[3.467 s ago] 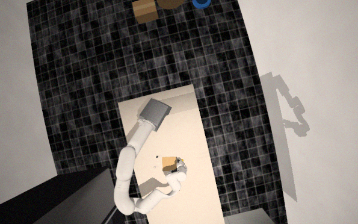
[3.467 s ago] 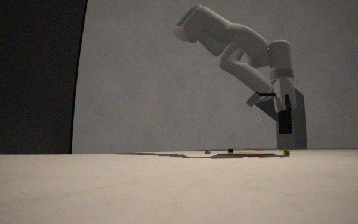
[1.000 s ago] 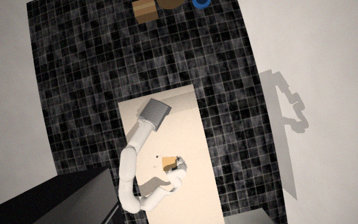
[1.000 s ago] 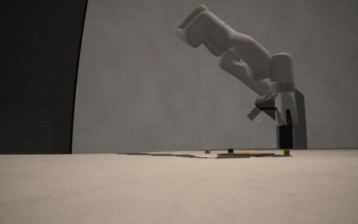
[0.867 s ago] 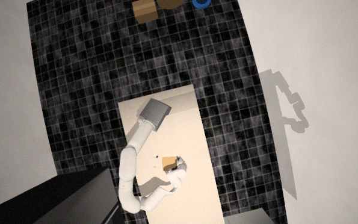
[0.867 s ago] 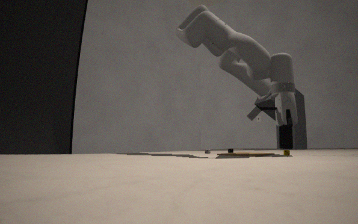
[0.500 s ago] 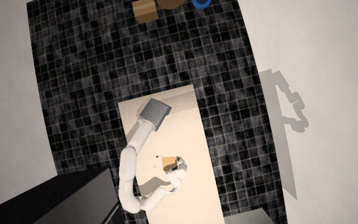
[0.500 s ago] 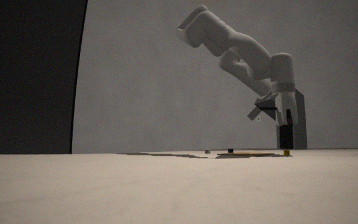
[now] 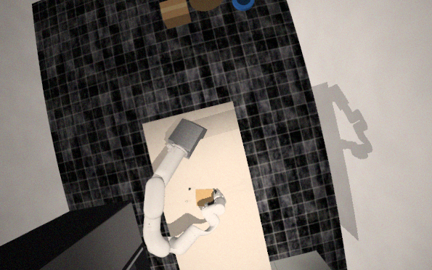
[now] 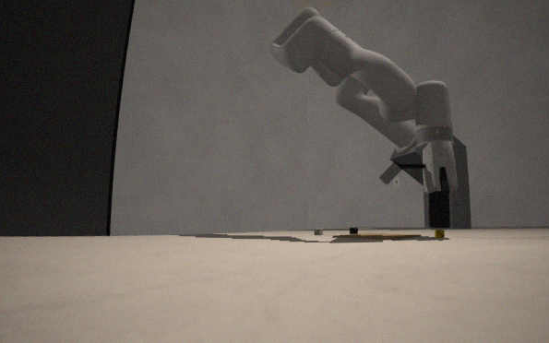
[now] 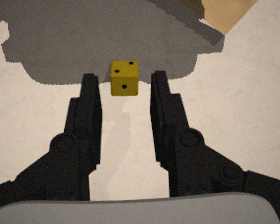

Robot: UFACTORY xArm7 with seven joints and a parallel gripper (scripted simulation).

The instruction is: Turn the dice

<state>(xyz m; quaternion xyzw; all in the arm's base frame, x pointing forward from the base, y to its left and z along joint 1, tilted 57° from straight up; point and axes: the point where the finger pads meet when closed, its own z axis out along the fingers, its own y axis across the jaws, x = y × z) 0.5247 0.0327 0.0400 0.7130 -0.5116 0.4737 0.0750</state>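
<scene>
My gripper is now 3 cm above the yellow die. Round my hand: pale die 9 cm behind, 27 cm to the right, 3 cm below; tan mat 4 cm behind, 13 cm to the right, 4 cm below; black die 16 cm behind, 18 cm to the right, 3 cm below.
</scene>
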